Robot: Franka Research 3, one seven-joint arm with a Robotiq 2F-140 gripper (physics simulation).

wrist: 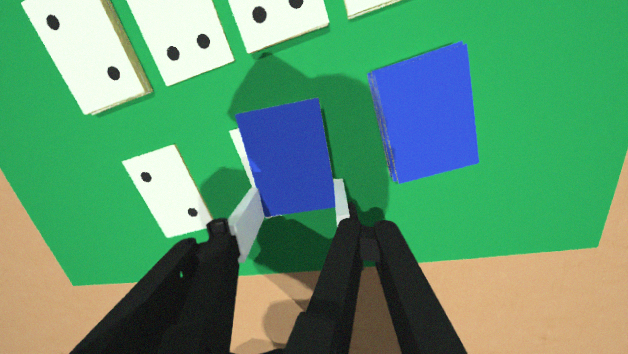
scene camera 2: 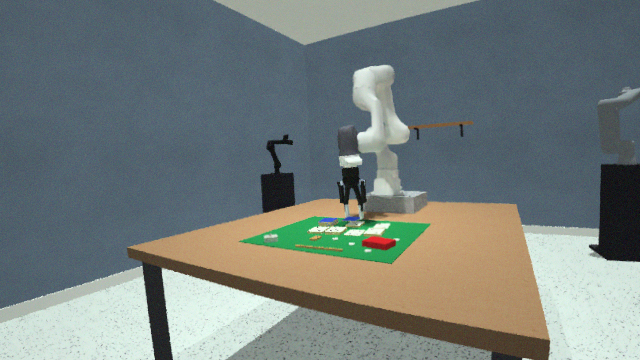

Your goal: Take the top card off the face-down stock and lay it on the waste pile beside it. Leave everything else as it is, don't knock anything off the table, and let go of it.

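Note:
My gripper is shut on a blue face-down card, held by its two side edges near one end. The card is above the waste pile, a white face-up pile that the card mostly hides in the wrist view; a narrow white strip of it shows at the card's left edge. Whether the card touches the pile I cannot tell. The blue face-down stock lies to the right of the held card in the wrist view, apart from the fingers.
A white card with two dots lies close to the left finger. White face-up piles stand in a row on the green mat. A red box, a thin stick and a grey block lie farther off.

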